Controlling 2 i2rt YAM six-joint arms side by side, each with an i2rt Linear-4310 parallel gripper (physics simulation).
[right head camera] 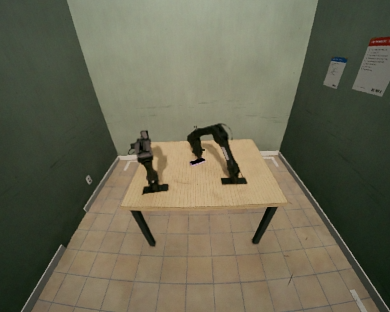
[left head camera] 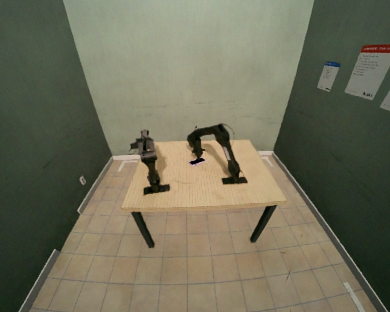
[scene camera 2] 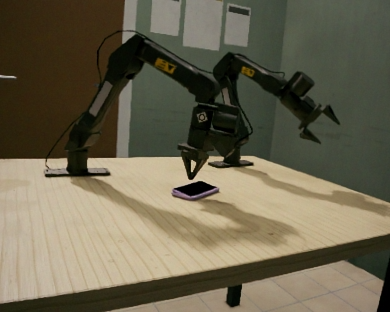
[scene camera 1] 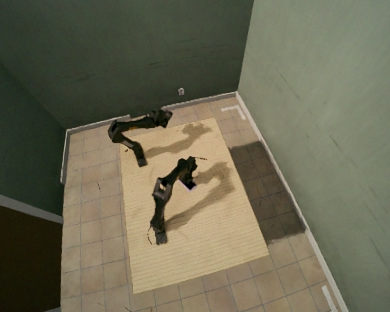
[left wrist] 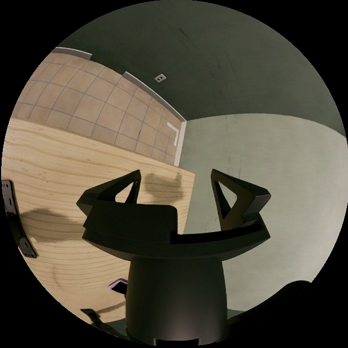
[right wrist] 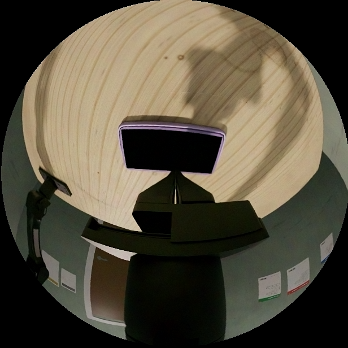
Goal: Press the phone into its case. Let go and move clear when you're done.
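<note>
A black phone [scene camera 2: 195,188] [right wrist: 172,150] [scene camera 1: 190,184] lies face up in a purple case [scene camera 2: 187,198] [right wrist: 172,125] on the table. The case's rim shows around the phone; whether every edge is fully seated is too fine to tell. My right gripper [scene camera 2: 191,178] [right wrist: 175,172] is shut and empty, pointing down. Its tips are a little above the phone, near one long edge in the right wrist view, with a small gap in scene camera 2. My left gripper [scene camera 2: 330,133] [left wrist: 175,172] is open and empty, raised high and well away from the phone.
The wooden table [left head camera: 200,192] [scene camera 2: 125,250] carries both arm bases, the left arm's [left head camera: 156,189] and the right arm's [left head camera: 234,180]. The arms cast shadows over the table. Walls stand around the table, with posters [left head camera: 328,76] on one.
</note>
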